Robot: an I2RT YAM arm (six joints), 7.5 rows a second.
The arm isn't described. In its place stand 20 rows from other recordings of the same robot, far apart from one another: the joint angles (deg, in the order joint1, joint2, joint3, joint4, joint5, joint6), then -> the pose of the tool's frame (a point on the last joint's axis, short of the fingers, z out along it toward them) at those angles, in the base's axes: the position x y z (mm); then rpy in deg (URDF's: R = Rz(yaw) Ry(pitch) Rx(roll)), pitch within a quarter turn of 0, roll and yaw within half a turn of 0.
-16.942 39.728 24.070 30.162 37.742 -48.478 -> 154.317, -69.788, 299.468, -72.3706, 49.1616, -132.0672
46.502 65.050 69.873 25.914 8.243 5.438 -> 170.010, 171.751, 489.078, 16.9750, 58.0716, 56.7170
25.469 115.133 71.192 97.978 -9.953 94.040 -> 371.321, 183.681, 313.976, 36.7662, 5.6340, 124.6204
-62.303 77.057 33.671 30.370 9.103 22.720 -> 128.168, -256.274, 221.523, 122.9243, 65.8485, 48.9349
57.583 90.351 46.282 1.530 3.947 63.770 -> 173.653, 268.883, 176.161, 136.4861, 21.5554, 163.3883
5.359 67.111 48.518 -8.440 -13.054 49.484 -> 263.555, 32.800, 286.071, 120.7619, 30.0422, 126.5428
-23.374 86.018 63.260 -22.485 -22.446 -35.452 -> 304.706, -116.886, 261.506, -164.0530, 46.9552, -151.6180
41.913 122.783 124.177 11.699 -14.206 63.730 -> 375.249, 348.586, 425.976, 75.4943, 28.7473, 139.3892
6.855 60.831 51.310 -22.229 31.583 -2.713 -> 232.162, 9.131, 307.773, -144.8585, 56.7571, -168.9268
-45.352 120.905 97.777 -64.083 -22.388 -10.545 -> 297.544, -281.928, 192.174, 158.4298, 6.7454, 144.4587
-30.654 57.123 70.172 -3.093 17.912 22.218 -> 173.408, -115.501, 467.636, 68.6868, 63.0882, 21.9953
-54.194 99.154 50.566 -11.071 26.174 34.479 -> 175.986, -270.798, 138.647, -177.9411, 39.1915, 84.8467
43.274 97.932 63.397 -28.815 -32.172 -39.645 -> 233.812, 246.168, 192.439, 173.9438, 40.4674, -91.5005
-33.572 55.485 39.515 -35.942 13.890 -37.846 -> 153.106, -111.872, 235.866, -145.3698, 21.7894, -173.6736
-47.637 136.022 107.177 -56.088 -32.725 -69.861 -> 326.003, -328.921, 127.633, 173.0276, 32.4104, -158.3161
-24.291 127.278 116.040 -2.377 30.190 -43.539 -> 479.105, -235.875, 310.008, -105.0768, 38.5351, -154.7227
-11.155 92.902 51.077 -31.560 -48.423 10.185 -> 283.652, -28.789, 164.945, 130.0656, 8.8981, 162.0235
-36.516 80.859 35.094 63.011 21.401 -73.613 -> 228.787, -185.555, 272.232, -72.6905, 21.9148, -142.1930
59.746 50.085 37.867 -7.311 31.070 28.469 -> 117.258, 164.568, 287.850, 133.8936, 65.6079, 158.3810
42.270 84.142 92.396 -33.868 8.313 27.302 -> 244.248, 215.060, 423.455, 140.0686, 56.0930, 167.8212
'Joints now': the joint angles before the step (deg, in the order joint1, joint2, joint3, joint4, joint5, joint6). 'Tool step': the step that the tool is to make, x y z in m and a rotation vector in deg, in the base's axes. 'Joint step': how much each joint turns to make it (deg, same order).
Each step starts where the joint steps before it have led.
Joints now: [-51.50 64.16 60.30 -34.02 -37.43 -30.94]
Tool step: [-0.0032 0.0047 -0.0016 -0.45 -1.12 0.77]
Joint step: [-0.02 -1.58 -1.59 1.06 -0.99 0.00]
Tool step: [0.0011 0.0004 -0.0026 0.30 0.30 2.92]
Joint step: [0.01 0.70 0.25 -1.49 -2.27 -2.37]
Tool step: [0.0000 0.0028 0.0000 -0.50 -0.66 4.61]
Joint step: [0.02 0.26 0.45 -1.93 -3.67 -3.76]
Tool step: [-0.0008 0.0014 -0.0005 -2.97 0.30 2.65]
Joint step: [-0.01 0.01 0.19 -1.33 -0.64 -4.67]
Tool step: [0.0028 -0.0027 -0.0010 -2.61 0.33 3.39]
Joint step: [-0.01 1.49 1.05 -1.49 -1.22 -5.27]
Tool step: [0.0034 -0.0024 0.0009 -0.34 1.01 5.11]
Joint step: [0.00 2.71 2.96 -5.42 -2.82 -6.51]
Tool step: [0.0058 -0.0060 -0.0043 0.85 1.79 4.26]
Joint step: [0.01 3.86 2.82 -5.38 -1.94 -6.05]
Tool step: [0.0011 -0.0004 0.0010 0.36 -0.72 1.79]
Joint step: [-0.01 0.71 0.80 -1.25 -1.66 -1.69]
